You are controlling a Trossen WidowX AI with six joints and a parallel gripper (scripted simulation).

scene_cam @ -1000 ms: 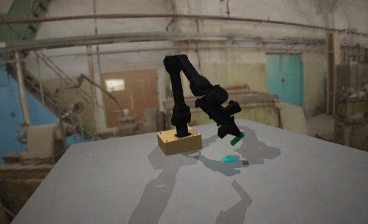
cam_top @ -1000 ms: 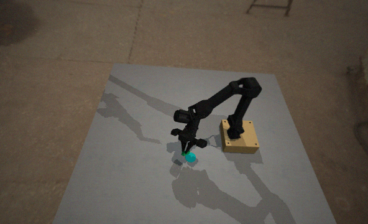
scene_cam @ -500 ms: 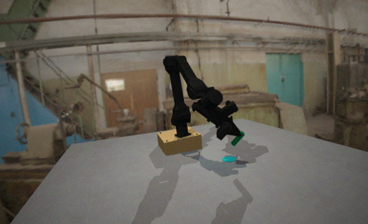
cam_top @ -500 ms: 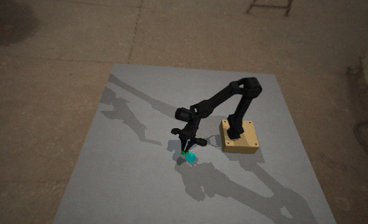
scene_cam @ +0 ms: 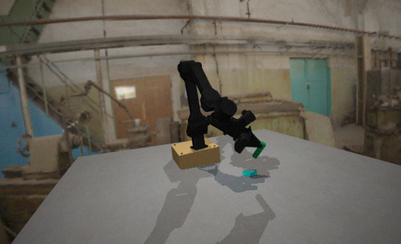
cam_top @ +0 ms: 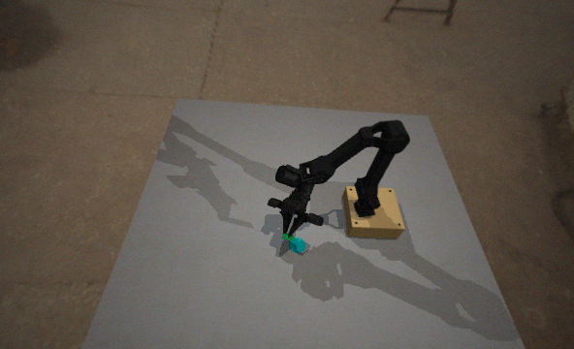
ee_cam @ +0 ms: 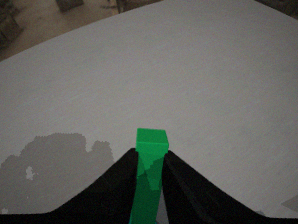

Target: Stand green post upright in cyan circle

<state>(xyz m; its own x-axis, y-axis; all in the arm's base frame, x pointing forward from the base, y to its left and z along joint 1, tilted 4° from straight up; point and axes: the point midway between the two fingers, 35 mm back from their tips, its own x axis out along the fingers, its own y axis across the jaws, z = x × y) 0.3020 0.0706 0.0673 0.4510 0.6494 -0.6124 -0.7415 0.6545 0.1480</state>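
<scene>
The cyan circle lies 120 mm below my gripper tip, 50 mm behind it and 20 mm to the right of it. Also, from my gripper tip: green post: 20 mm below, 10 mm to the right, 10 mm behind.
</scene>
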